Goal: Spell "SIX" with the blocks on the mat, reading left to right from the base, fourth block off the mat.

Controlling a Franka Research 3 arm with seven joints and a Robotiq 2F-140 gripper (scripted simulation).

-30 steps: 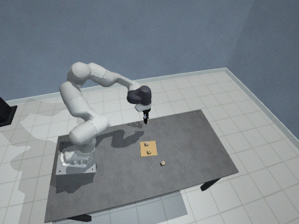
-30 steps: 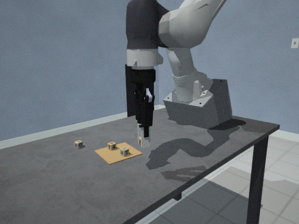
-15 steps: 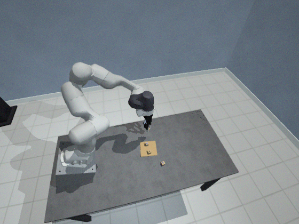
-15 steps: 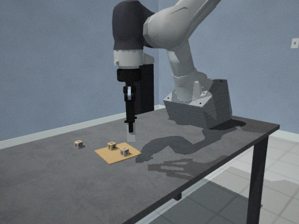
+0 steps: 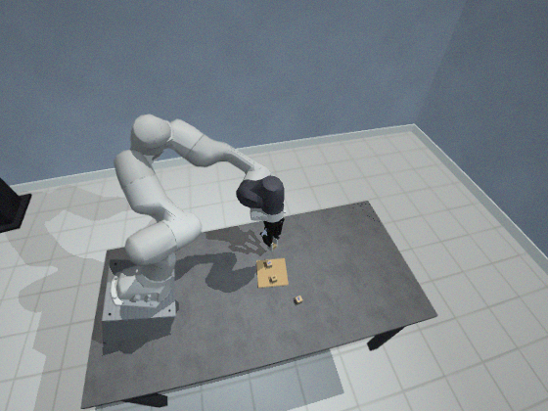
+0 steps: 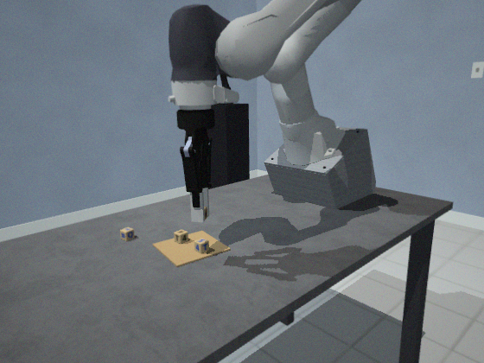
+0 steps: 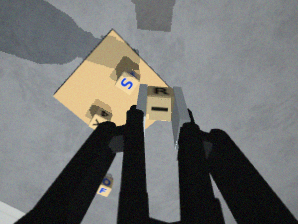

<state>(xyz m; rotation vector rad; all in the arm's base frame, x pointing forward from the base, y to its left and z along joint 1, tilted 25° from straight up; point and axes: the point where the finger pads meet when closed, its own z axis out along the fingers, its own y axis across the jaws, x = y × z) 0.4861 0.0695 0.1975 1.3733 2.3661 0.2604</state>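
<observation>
My hand is 30 mm past the tan mat, 70 mm to the left of it and 130 mm above it.
</observation>
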